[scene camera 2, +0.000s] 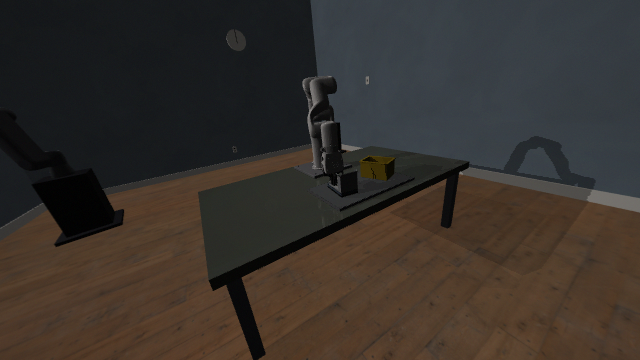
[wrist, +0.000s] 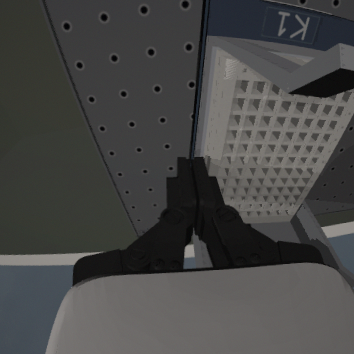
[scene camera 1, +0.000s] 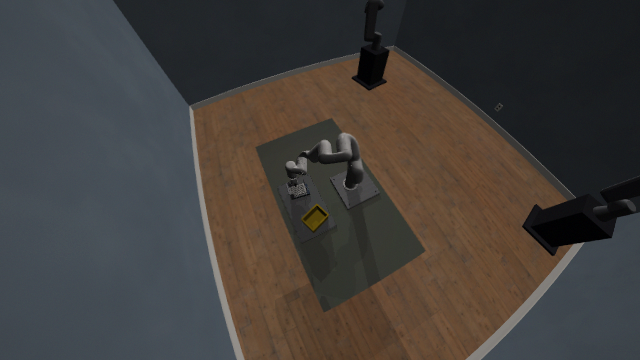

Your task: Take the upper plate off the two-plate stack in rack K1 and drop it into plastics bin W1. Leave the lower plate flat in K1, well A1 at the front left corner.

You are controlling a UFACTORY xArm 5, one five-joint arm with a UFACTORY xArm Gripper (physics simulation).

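Frame: origin at the arm's base, x ahead, y left, z up, level; millimetres.
Where they show: gripper, fingertip midpoint: (scene camera 2: 334, 185) (wrist: 188, 174) (scene camera 1: 295, 184); arm's base, link origin: (scene camera 2: 321, 167) (scene camera 1: 350, 184).
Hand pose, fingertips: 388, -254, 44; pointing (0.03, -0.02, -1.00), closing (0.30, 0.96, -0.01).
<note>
Things, the pixels of their top centre, and the offset from my fingertips, as dx, dy, dz. Level surfaces: height alone.
- white multiwell plate, top centre: (wrist: 270, 166) (scene camera 1: 297, 189) +7, +54, +4
- rack K1, top centre: (wrist: 336, 258) (scene camera 2: 341, 168) (scene camera 1: 297, 186) +1, +56, +71
- yellow plastics bin W1, top centre: (scene camera 2: 377, 159) (scene camera 1: 314, 216) +31, +335, +51
- perforated grey board, top centre: (scene camera 2: 360, 183) (scene camera 1: 305, 205) +26, +183, -48
- dark green table, surface height: dz -61
A white multiwell plate (scene camera 1: 298, 190) (wrist: 280, 131) sits in rack K1 (scene camera 2: 345, 192) (wrist: 232, 22), which has a dark blue label edge. Two separate plates cannot be told apart clearly, and well A1's marking is not readable. My gripper (scene camera 1: 294, 183) (scene camera 2: 334, 182) (wrist: 188, 174) is shut and empty. Its fingertips are at the plate's left long side in the wrist view, close to the rack edge; whether they touch is unclear. The yellow plastics bin W1 (scene camera 1: 308, 224) (scene camera 2: 385, 171) stands upright beside the rack, apart from it. No plate is visible in it in scene camera 1.
Grey angled guides (wrist: 317, 75) rise at the rack. Rack and bin stand on a perforated grey board (scene camera 1: 302, 212) (wrist: 132, 107) on the dark green table (scene camera 1: 385, 245) (scene camera 2: 260, 215). The arm's base plate (scene camera 1: 362, 194) is behind them. Two other arms stand on black pedestals away from the table.
</note>
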